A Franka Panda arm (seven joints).
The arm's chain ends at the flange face. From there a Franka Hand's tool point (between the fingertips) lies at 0.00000 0.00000 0.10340 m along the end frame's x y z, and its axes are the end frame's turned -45 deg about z.
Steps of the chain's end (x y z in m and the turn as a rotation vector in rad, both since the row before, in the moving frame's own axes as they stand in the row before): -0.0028 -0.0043 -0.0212 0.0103 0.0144 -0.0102; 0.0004 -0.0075 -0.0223 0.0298 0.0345 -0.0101; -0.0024 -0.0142 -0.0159 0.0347 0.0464 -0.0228; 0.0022 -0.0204 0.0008 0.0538 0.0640 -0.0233; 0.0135 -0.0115 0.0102 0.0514 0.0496 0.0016; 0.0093 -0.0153 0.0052 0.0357 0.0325 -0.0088; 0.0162 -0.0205 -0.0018 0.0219 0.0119 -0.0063; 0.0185 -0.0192 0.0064 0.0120 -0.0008 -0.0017; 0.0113 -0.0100 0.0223 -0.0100 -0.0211 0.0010
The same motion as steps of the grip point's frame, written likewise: 0.0029 -0.0047 -0.0212 -0.0029 0.0175 -0.0102; 0.0103 -0.0047 -0.0224 -0.0033 0.0455 -0.0101; 0.0143 -0.0110 -0.0161 -0.0083 0.0573 -0.0228; 0.0246 -0.0122 0.0004 -0.0072 0.0833 -0.0233; 0.0251 0.0013 0.0099 0.0013 0.0714 0.0016; 0.0224 -0.0045 0.0051 0.0023 0.0482 -0.0088; 0.0284 -0.0038 -0.0018 0.0071 0.0239 -0.0063; 0.0275 -0.0014 0.0064 0.0091 0.0079 -0.0017; 0.0128 0.0001 0.0223 0.0078 -0.0220 0.0010
